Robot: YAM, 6 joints.
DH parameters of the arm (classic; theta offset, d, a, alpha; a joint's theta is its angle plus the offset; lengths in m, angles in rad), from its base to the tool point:
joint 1: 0 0.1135 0.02 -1.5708
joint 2: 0 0 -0.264 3.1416
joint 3: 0.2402 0 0.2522 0
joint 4: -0.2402 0 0.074 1.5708
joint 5: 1.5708 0 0 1.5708
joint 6: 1.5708 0.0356 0 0
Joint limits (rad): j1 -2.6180..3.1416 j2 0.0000..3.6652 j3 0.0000..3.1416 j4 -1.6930..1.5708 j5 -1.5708..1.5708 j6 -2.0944..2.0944
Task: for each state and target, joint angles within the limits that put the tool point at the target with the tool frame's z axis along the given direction. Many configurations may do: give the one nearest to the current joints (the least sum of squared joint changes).
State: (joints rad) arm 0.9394 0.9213 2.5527 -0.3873 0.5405 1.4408
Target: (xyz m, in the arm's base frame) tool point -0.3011 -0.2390 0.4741 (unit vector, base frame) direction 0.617 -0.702 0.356
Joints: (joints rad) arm 0.5851 0.4838 2.7213 -1.0086 1.1833 1.4408
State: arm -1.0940 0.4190 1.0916 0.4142 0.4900 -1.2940
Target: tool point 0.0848 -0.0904 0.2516 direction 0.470 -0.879 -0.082
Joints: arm -0.7151 0.3416 0.3378 -0.0840 0.3634 -1.2940
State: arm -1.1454 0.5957 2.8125 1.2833 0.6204 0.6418
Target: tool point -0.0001 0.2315 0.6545 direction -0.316 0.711 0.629
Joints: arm -1.6248 0.9693 2.3886 0.9853 0.3616 0.6418
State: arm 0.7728 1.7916 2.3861 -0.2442 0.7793 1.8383
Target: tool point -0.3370 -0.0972 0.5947 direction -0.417 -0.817 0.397
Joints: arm 0.2083 1.0720 3.1002 0.5107 0.7944 1.8383
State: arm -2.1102 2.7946 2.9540 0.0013 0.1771 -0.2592
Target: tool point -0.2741 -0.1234 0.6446 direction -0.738 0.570 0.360
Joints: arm -2.6161 2.1195 3.1398 -0.2244 1.0425 -0.2592
